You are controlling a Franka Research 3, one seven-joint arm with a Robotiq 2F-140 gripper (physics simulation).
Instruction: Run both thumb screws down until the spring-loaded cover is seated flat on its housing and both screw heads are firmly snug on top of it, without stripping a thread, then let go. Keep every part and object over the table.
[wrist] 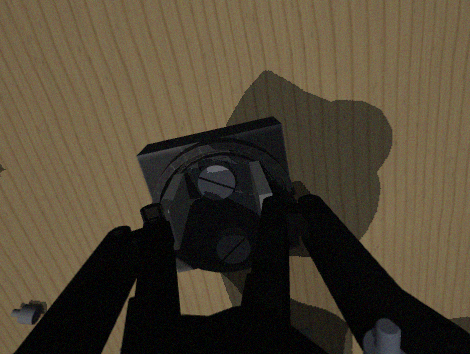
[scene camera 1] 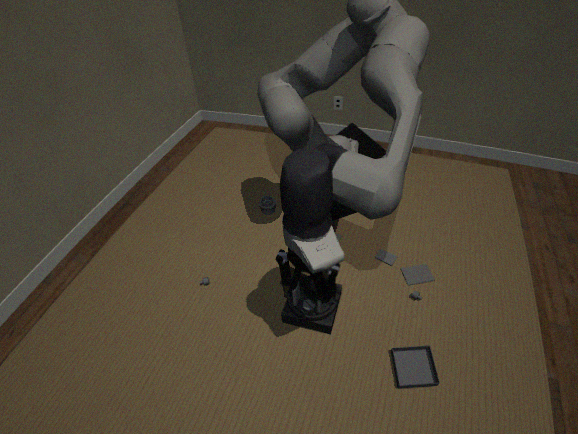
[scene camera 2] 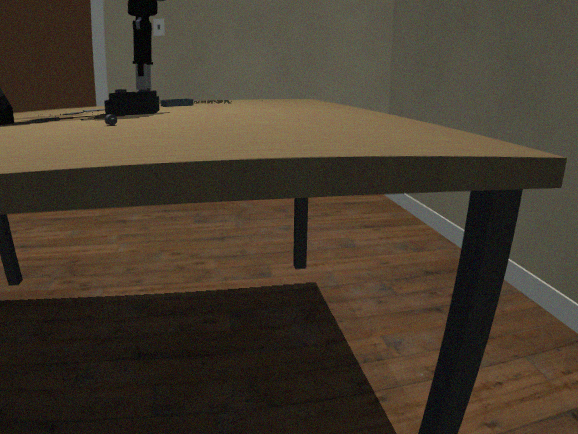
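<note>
The dark square housing (scene camera 1: 306, 324) (scene camera 2: 131, 105) (wrist: 210, 134) stands on the table. In the wrist view a round dark cover (wrist: 212, 220) lies over it, partly in shadow. One slotted screw head (wrist: 216, 182) is lit, with its slot slanting down to the right; the second screw head (wrist: 233, 248) is in shadow nearer the gripper's base. My gripper (scene camera 1: 308, 297) (scene camera 2: 143, 81) (wrist: 219, 183) is partly open and points down, its fingertips on either side of the lit head with visible gaps. Any gap under the cover or heads cannot be made out.
In scene camera 1, a shallow tray (scene camera 1: 434, 367) lies at the front right. Two flat grey plates (scene camera 1: 417, 274) (scene camera 1: 386, 257) and a small grey part (scene camera 1: 416, 296) lie to the right. Another small part (scene camera 1: 205, 281) lies left; a round dark object (scene camera 1: 268, 205) stands behind.
</note>
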